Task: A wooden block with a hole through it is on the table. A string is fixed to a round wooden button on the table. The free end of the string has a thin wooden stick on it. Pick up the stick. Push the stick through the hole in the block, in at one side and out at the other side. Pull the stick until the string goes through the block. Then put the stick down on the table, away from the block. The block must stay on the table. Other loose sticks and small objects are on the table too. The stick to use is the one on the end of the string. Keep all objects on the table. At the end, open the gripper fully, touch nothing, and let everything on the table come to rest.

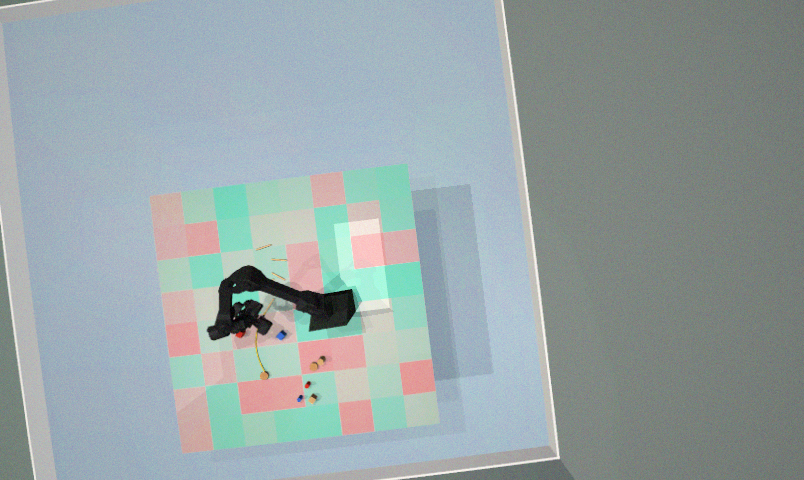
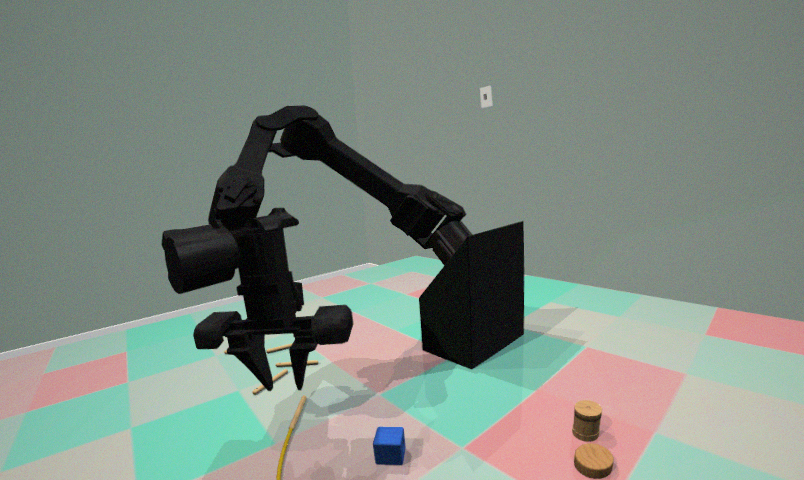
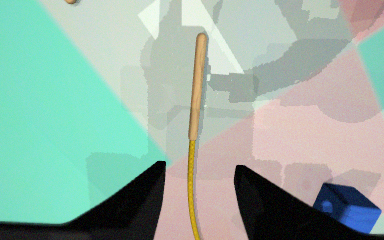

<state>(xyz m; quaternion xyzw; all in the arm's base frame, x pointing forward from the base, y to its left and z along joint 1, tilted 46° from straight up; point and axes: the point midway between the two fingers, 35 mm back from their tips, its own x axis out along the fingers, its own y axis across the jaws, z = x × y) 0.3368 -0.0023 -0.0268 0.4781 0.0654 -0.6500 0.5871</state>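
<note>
My gripper tip is 10 mm past the thin wooden stick, 10 mm to the left of it and 60 mm above it. From my gripper tip the other things lie so: blue block 80 mm behind, 120 mm to the left, 40 mm below; round wooden button 20 mm ahead, 320 mm to the left, 50 mm below; red cube 130 mm ahead, 110 mm to the left, 50 mm below.
</note>
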